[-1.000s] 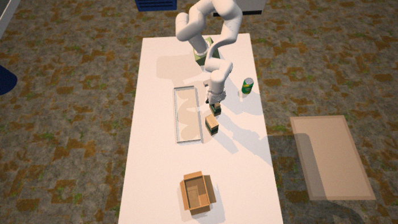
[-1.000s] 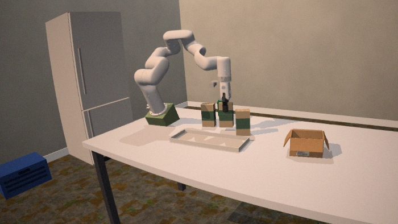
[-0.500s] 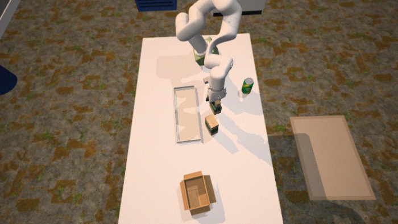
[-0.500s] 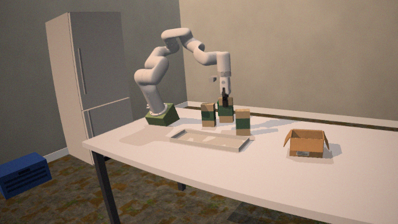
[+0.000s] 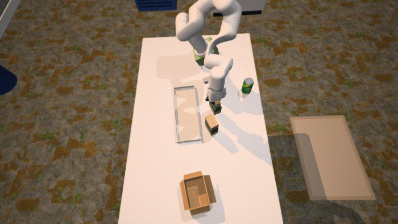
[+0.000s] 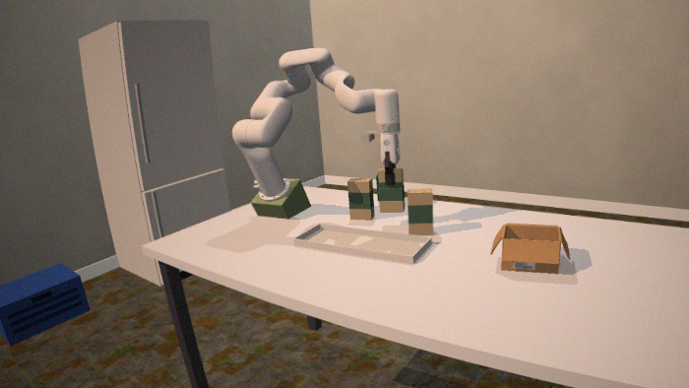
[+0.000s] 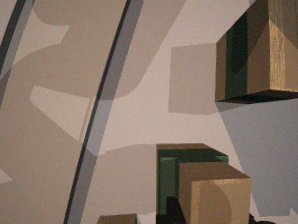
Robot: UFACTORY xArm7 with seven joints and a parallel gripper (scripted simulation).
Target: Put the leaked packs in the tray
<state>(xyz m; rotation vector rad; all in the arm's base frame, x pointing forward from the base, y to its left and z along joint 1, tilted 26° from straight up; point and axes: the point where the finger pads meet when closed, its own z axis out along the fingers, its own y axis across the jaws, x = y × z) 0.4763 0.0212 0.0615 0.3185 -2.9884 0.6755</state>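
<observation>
My gripper is now 19 cm to the left of the tray, 16 cm above it and 3 cm past it. The rest, counted from my hand: green can (25 cm to the left, 12 cm behind, 10 cm below); then cardboard box (47 cm ahead, 20 cm to the right, 12 cm below).
</observation>
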